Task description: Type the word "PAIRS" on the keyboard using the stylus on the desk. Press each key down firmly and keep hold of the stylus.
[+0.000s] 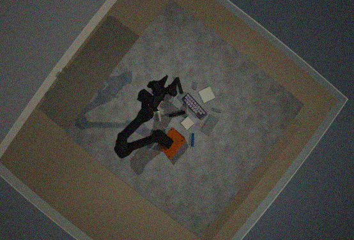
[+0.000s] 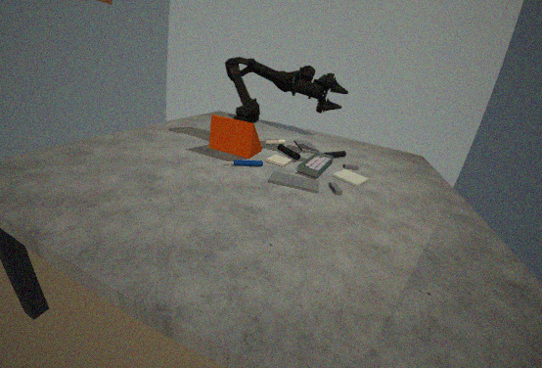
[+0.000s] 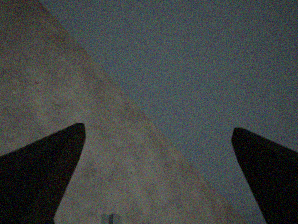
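The blue stylus lies 370 mm to the right of my gripper tip, 300 mm behind it and 220 mm below it. Round my gripper tip: cream pad 250 mm to the right, 230 mm below, 190 mm behind; then white pad 250 mm to the right, 230 mm below, 60 mm ahead.
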